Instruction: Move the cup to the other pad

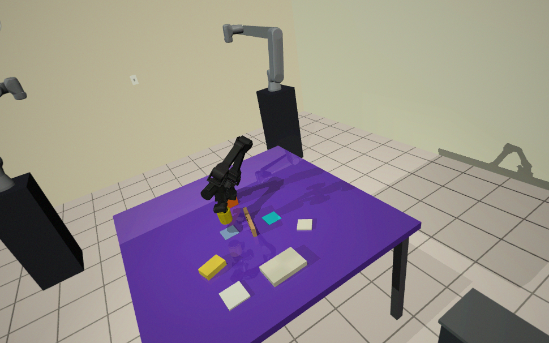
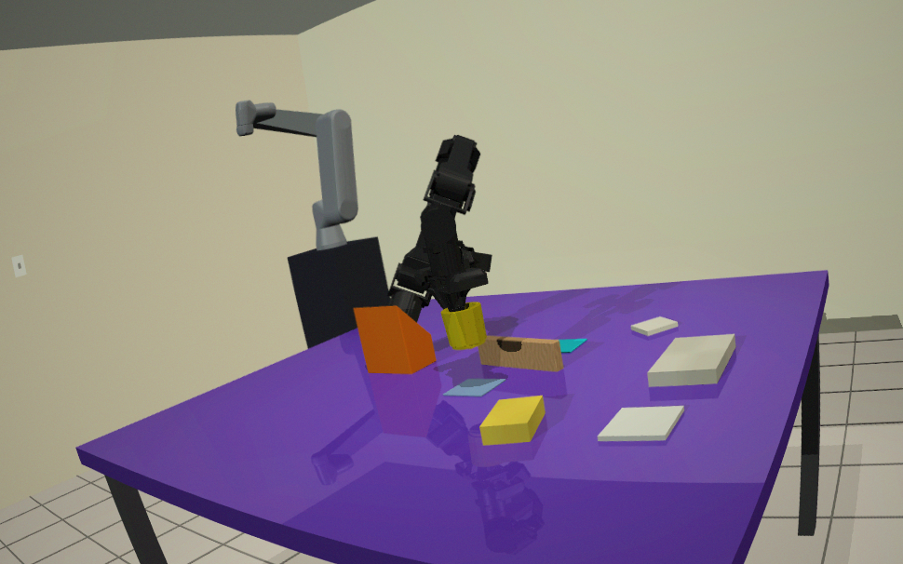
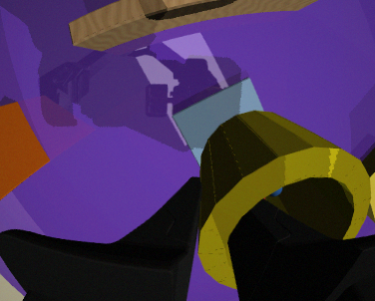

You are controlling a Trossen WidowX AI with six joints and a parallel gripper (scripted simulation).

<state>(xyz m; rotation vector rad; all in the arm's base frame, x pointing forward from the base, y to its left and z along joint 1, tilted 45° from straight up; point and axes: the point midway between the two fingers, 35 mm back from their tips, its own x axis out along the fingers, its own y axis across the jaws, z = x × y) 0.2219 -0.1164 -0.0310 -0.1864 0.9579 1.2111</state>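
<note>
The teal pad is 210 mm to the left of my gripper tip, 120 mm below it and 90 mm ahead of it. From my gripper tip the other things lie so: yellow cup 20 mm to the right, 20 mm ahead; then block 200 mm ahead, 190 mm to the right, 100 mm below; then wooden bar 100 mm to the left, 100 mm below, 50 mm ahead.
</note>
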